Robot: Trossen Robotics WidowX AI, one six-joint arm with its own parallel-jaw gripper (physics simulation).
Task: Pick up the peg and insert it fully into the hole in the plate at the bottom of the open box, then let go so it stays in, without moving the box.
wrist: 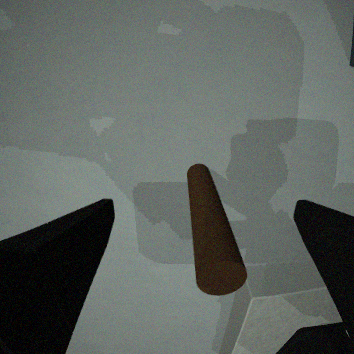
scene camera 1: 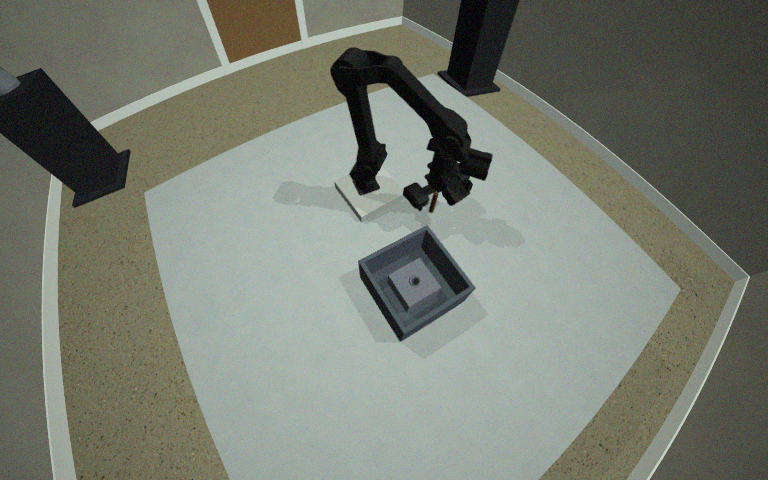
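Where they show: gripper, fingertip midpoint: point(wrist: 206, 209) point(scene camera 1: 431, 203); arm's base at its link origin: point(wrist: 308, 342) point(scene camera 1: 366, 184).
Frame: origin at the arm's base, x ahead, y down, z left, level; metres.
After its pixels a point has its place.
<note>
The brown peg point(scene camera 1: 433, 202) @(x 0.148, y -0.021, z 0.142 m) point(wrist: 215, 235) @(x 0.149, y -0.040, z 0.149 m) stands upright on the pale surface, behind the box. My gripper point(scene camera 1: 434, 203) @(x 0.139, y -0.005, z 0.144 m) point(wrist: 206, 209) @(x 0.139, y -0.005, z 0.144 m) is open and points down, with its fingertips on either side of the peg's upper part. In the wrist view gaps show between the peg and both fingers, and the peg's top is a little below the line of the fingertips in the picture. The open grey-blue box point(scene camera 1: 376, 295) @(x 0.335, y -0.036, z -0.110 m) sits in front of the gripper. The light plate point(scene camera 1: 424, 291) @(x 0.368, y -0.029, z -0.005 m) lies at its bottom, with the dark round hole point(scene camera 1: 415, 280) @(x 0.331, y -0.013, z -0.007 m) empty near its middle.
The arm's pale base block point(scene camera 1: 352, 199) @(x 0.036, y 0.001, z -0.056 m) point(wrist: 265, 325) @(x 0.039, y -0.002, z 0.069 m) lies left of the peg in the scene view. A dark pillar point(scene camera 1: 481, 45) stands at the back right and another dark pillar point(scene camera 1: 62, 130) at the left. A sliver of the box's dark wall shows at the wrist view's upper right edge.
</note>
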